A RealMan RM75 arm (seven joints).
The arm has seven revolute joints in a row. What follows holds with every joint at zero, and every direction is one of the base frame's.
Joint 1 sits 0.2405 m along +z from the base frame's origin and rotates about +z.
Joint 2 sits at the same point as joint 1 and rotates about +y.
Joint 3 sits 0.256 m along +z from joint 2 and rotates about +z.
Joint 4 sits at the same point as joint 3 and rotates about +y.
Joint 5 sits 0.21 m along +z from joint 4 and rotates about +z.
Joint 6 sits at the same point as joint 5 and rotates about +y.
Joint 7 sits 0.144 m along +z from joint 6 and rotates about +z.
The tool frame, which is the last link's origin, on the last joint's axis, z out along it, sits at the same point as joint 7; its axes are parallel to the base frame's.
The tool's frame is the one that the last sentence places.
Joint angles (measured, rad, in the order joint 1, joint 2, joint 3, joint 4, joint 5, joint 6, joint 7), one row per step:
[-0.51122, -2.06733, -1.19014, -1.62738, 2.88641, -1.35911, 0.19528]
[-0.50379, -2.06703, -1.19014, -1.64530, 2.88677, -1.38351, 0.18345]
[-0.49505, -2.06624, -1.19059, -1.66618, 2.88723, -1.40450, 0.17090]
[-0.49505, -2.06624, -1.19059, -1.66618, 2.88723, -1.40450, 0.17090]
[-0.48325, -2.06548, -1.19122, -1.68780, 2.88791, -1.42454, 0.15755]
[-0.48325, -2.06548, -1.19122, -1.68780, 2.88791, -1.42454, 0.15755]
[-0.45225, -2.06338, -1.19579, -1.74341, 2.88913, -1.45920, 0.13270]
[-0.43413, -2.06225, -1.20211, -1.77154, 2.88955, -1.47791, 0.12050]
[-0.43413, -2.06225, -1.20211, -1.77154, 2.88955, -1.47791, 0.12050]
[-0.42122, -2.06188, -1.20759, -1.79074, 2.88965, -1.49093, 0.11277]
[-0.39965, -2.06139, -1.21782, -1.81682, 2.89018, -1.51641, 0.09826]
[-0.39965, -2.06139, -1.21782, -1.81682, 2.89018, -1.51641, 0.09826]
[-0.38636, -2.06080, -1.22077, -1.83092, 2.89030, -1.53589, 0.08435]
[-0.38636, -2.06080, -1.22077, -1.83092, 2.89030, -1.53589, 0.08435]
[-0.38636, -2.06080, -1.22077, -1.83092, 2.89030, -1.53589, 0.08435]
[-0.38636, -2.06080, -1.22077, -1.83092, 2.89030, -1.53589, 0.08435]
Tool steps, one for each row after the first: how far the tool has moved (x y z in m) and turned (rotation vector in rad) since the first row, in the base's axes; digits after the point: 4 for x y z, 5 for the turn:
[-0.0005, -0.0034, 0.0021, 0.00076, 0.00113, 0.01756]
[-0.0004, -0.0066, 0.0045, 0.00455, -0.00145, 0.03244]
[-0.0004, -0.0066, 0.0045, 0.00455, -0.00145, 0.03244]
[-0.0010, -0.0101, 0.0071, 0.00966, -0.00524, 0.04974]
[-0.0010, -0.0101, 0.0071, 0.00966, -0.00524, 0.04974]
[-0.0010, -0.0174, 0.0140, 0.02665, -0.02282, 0.07827]
[-0.0021, -0.0210, 0.0184, 0.03796, -0.03219, 0.09753]
[-0.0021, -0.0210, 0.0184, 0.03796, -0.03219, 0.09753]
[-0.0029, -0.0235, 0.0215, 0.04602, -0.03895, 0.11151]
[-0.0063, -0.0277, 0.0265, 0.05898, -0.04531, 0.14377]
[-0.0063, -0.0277, 0.0265, 0.05898, -0.04531, 0.14377]
[-0.0092, -0.0312, 0.0289, 0.06519, -0.04630, 0.16984]
[-0.0092, -0.0312, 0.0289, 0.06519, -0.04630, 0.16984]
[-0.0092, -0.0312, 0.0289, 0.06519, -0.04630, 0.16984]
[-0.0092, -0.0312, 0.0289, 0.06519, -0.04630, 0.16984]

